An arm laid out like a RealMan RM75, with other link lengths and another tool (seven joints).
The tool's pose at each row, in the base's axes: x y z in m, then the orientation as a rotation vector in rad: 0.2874 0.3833 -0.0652 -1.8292 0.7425 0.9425; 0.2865 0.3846 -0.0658 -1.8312 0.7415 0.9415; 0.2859 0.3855 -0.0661 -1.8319 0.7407 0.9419; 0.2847 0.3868 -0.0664 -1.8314 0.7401 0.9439; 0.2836 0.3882 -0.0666 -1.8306 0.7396 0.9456; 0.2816 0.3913 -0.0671 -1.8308 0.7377 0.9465; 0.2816 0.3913 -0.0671 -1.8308 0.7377 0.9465; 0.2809 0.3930 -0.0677 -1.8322 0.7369 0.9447; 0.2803 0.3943 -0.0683 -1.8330 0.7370 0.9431; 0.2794 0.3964 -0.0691 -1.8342 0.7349 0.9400; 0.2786 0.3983 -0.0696 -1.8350 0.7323 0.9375; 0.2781 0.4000 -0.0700 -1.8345 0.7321 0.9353; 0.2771 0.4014 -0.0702 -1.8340 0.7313 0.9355; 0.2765 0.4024 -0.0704 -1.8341 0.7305 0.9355
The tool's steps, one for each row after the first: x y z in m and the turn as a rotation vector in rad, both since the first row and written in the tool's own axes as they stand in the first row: -0.0001 0.0005 0.0016 -0.0013 0.0010 -0.0012; -0.0002 0.0007 0.0027 -0.0021 0.0008 -0.0016; -0.0007 0.0013 0.0043 -0.0028 -0.0007 -0.0010; -0.0013 0.0017 0.0060 -0.0030 -0.0022 -0.0005; -0.0022 0.0023 0.0095 -0.0038 -0.0034 -0.0014; -0.0022 0.0023 0.0095 -0.0038 -0.0034 -0.0014; -0.0022 0.0025 0.0115 -0.0042 -0.0021 -0.0029; -0.0022 0.0027 0.0130 -0.0041 -0.0009 -0.0036; -0.0022 0.0030 0.0154 -0.0039 0.0003 -0.0066; -0.0023 0.0031 0.0175 -0.0037 0.0009 -0.0096; -0.0024 0.0030 0.0193 -0.0023 0.0017 -0.0108; -0.0029 0.0033 0.0210 -0.0021 0.0010 -0.0113; -0.0032 0.0035 0.0221 -0.0023 0.0006 -0.0119
